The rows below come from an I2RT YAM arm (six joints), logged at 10 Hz.
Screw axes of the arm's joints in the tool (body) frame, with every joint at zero. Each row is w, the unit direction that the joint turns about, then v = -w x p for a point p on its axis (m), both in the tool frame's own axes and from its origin. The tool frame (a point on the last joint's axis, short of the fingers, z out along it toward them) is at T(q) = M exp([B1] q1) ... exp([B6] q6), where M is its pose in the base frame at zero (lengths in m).
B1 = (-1, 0, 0, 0, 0.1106, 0)
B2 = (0, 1, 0, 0.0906, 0, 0.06)
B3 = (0, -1, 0, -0.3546, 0, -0.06)
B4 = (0, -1, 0, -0.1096, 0, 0)
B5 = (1, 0, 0, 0, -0.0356, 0)
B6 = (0, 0, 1, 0, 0, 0)
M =
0 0 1 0.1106
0 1 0 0
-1 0 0 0.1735
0 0 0 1
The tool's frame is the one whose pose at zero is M.
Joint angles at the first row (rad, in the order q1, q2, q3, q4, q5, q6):
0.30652 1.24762 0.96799 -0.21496 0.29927 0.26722
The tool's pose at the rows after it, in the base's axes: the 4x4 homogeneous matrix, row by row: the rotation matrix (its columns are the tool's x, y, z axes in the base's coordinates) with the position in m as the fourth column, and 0 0 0 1 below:
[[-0.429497, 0.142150, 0.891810, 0.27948], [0.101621, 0.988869, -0.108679, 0.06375], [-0.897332, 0.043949, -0.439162, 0.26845], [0, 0, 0, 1]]
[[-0.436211, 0.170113, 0.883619, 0.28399], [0.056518, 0.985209, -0.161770, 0.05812], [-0.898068, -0.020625, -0.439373, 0.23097], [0, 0, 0, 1]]
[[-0.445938, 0.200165, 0.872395, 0.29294], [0.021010, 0.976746, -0.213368, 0.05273], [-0.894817, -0.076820, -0.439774, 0.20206], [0, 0, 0, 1]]
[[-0.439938, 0.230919, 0.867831, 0.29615], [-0.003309, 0.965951, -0.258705, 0.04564], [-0.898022, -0.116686, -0.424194, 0.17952], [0, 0, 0, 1]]
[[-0.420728, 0.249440, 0.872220, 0.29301], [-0.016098, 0.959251, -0.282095, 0.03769], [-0.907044, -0.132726, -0.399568, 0.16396], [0, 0, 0, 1]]
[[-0.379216, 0.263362, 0.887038, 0.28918], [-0.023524, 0.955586, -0.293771, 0.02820], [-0.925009, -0.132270, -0.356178, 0.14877], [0, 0, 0, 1]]
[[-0.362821, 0.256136, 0.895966, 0.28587], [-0.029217, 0.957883, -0.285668, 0.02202], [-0.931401, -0.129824, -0.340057, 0.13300], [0, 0, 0, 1]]
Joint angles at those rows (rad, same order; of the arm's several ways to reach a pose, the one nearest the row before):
0.26646 1.27738 0.84744 -0.05587 0.34657 0.22641
0.24776 1.33841 0.73873 0.10624 0.38280 0.17528
0.22641 1.42961 0.68647 0.24168 0.41562 0.13218
0.20391 1.49826 0.63383 0.37556 0.44347 0.09518
0.18024 1.53408 0.57393 0.50067 0.44880 0.06618
0.14896 1.58257 0.50757 0.67122 0.43583 0.03643
0.12607 1.64397 0.45987 0.80473 0.40722 0.01812

